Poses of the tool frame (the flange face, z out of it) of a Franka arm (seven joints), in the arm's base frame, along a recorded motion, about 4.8 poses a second.
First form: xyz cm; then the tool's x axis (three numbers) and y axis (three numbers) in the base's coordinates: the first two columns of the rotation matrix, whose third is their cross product.
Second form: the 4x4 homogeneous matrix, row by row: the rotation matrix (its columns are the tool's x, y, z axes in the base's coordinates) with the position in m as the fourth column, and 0 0 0 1 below. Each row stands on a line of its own. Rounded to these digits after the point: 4 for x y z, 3 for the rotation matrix.
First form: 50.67, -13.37, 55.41, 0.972, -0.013, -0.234, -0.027, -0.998, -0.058
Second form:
0.972, -0.027, -0.233, 0.5067
-0.013, -0.998, 0.063, -0.1337
-0.234, -0.058, -0.970, 0.5541
0, 0, 0, 1

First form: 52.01, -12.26, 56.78, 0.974, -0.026, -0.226, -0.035, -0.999, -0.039
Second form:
0.974, -0.035, -0.225, 0.5201
-0.026, -0.999, 0.046, -0.1226
-0.226, -0.039, -0.974, 0.5678
0, 0, 0, 1

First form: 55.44, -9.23, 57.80, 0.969, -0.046, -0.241, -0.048, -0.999, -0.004
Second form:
0.969, -0.048, -0.241, 0.5544
-0.046, -0.999, 0.015, -0.0923
-0.241, -0.004, -0.970, 0.5780
0, 0, 0, 1

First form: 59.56, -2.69, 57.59, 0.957, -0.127, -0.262, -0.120, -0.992, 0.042
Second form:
0.957, -0.120, -0.265, 0.5956
-0.127, -0.992, -0.009, -0.0269
-0.262, 0.042, -0.965, 0.5759
0, 0, 0, 1

